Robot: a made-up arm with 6 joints. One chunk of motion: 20 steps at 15 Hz.
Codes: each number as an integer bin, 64 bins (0 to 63) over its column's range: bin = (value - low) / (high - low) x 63, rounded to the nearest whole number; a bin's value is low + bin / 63 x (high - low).
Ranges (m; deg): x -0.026..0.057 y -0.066..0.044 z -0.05..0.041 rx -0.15..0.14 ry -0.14..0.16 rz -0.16..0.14
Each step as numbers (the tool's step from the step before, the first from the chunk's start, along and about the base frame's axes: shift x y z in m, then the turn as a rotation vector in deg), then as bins.
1 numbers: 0.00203 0.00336 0.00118 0.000 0.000 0.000
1 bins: 21 40 35 33 29 34
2 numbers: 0.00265 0.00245 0.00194 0.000 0.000 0.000
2 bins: 22 39 36 33 29 34
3 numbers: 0.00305 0.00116 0.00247 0.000 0.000 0.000
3 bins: 22 38 36 33 29 34
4 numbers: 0.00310 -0.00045 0.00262 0.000 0.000 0.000
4 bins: 22 38 36 33 29 34
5 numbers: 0.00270 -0.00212 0.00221 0.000 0.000 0.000
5 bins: 22 37 36 33 29 34
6 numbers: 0.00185 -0.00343 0.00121 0.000 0.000 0.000
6 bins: 21 36 35 33 29 34
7 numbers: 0.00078 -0.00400 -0.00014 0.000 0.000 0.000
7 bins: 20 36 35 33 29 34
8 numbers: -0.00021 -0.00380 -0.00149 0.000 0.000 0.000
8 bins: 20 36 34 33 29 34
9 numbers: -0.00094 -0.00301 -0.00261 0.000 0.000 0.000
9 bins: 19 36 33 33 29 34
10 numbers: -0.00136 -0.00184 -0.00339 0.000 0.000 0.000
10 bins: 19 37 32 33 29 34
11 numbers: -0.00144 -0.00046 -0.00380 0.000 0.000 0.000
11 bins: 19 38 32 33 29 34
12 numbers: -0.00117 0.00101 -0.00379 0.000 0.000 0.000
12 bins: 19 38 32 33 29 34
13 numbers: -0.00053 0.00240 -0.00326 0.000 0.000 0.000
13 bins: 19 39 32 33 29 34
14 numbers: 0.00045 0.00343 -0.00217 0.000 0.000 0.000
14 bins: 20 40 33 33 29 34
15 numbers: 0.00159 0.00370 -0.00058 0.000 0.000 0.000
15 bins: 21 40 34 33 29 34
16 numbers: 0.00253 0.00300 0.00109 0.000 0.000 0.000
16 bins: 22 40 35 33 29 34
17 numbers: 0.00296 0.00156 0.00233 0.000 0.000 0.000
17 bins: 22 39 36 33 29 34
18 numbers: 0.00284 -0.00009 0.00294 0.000 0.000 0.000
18 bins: 22 38 37 33 29 34
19 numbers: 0.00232 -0.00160 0.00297 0.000 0.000 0.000
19 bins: 21 37 37 33 29 34
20 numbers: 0.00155 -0.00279 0.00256 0.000 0.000 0.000
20 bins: 21 36 36 33 29 34
